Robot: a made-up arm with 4 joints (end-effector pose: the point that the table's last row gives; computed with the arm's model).
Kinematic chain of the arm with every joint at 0, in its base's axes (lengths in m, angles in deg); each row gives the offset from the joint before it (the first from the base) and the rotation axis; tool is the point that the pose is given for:
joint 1: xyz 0 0 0.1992 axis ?
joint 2: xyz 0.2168 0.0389 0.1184 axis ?
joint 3: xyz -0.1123 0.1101 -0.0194 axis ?
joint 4: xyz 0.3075 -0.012 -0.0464 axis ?
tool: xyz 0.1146 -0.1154 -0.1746
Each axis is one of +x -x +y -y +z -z.
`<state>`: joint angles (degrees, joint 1 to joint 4).
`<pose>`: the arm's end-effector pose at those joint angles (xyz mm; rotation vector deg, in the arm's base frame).
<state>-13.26 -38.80 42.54 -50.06</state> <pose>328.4 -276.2 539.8 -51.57 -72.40 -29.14</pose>
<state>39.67 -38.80 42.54 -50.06</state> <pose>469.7 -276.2 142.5 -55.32 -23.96 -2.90</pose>
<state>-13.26 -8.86 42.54 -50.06</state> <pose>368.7 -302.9 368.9 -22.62 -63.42 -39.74</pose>
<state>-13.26 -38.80 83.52 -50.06</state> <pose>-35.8 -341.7 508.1 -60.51 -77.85 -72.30</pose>
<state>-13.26 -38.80 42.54 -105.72</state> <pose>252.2 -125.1 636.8 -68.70 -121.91 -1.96</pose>
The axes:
joint 1: +y
joint 2: +x
joint 3: -z
joint 4: +y

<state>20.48 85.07 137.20 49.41</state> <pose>-109.4 307.3 378.2 -67.90 -110.89 99.76</pose>
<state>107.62 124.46 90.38 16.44</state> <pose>61.8 403.4 206.2 -29.02 -84.69 98.08</pose>
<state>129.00 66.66 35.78 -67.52</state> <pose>-405.9 -52.7 -45.9 -43.77 73.34 -63.91</pose>
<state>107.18 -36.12 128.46 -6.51</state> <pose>106.0 -220.6 448.7 -110.56 19.58 -49.71</pose>
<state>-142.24 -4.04 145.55 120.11</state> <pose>20.5 192.2 145.3 111.21 -13.77 95.15</pose>
